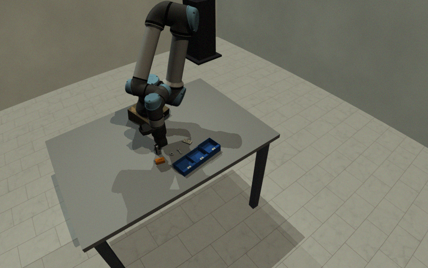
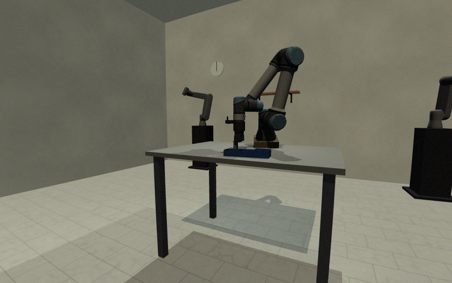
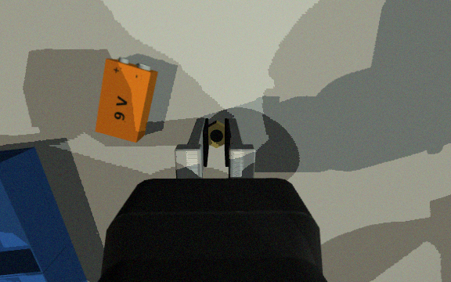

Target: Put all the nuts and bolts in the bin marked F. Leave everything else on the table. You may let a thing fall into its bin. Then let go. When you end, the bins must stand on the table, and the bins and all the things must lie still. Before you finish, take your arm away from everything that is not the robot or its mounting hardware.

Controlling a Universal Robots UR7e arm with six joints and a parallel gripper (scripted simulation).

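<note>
The grey nut lies 5 cm to the left of my hand, 5 cm ahead of it and 2 cm below it. From my hand the other things lie so: grey bolt 9 cm to the left, 6 cm ahead, 1 cm below; then orange 9 V battery 5 cm ahead, 4 cm to the right, 1 cm below; then brass nut 2 cm below.
</note>
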